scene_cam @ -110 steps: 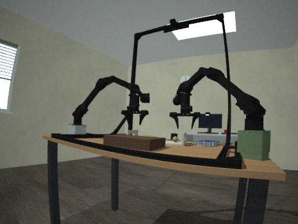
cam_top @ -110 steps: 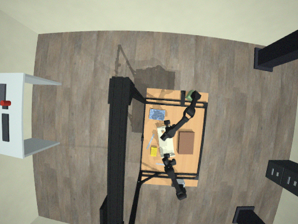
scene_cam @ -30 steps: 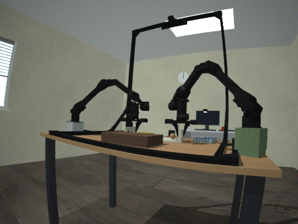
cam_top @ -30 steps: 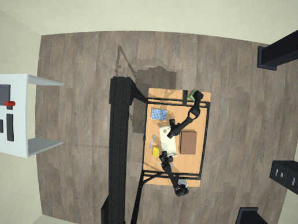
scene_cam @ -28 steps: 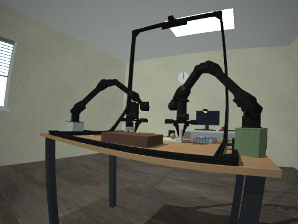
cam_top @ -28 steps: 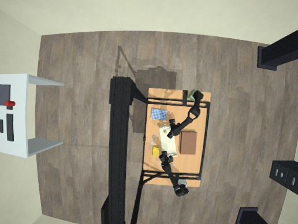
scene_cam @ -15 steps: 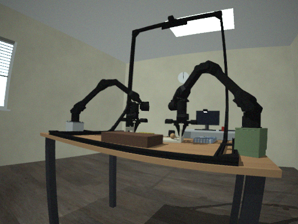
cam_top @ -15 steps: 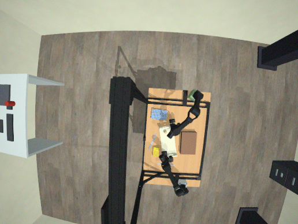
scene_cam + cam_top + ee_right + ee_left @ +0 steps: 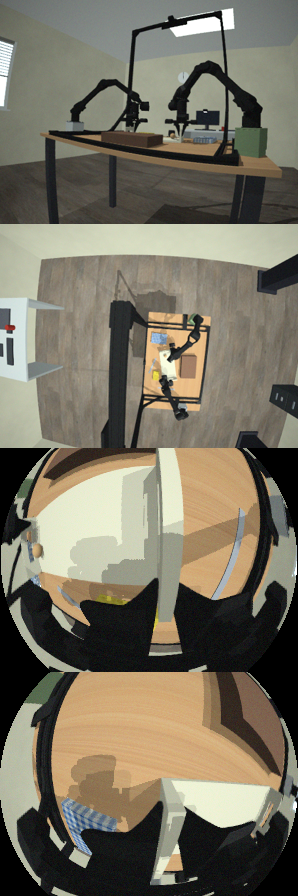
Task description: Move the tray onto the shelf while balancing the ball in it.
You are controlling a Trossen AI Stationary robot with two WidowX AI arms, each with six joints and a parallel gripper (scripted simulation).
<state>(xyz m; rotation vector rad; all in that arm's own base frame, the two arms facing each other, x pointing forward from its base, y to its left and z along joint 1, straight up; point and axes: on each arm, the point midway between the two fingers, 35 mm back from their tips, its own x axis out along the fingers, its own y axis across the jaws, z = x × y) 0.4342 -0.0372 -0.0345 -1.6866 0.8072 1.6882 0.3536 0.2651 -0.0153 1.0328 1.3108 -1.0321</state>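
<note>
My left gripper is now 70 mm past the orange ball, 80 mm to the left of it and 40 mm above it. Also, from my left hand: white tray (20 mm behind, 180 mm to the right, 40 mm below); then shelf (220 mm ahead, 180 mm to the right, 30 mm below).
</note>
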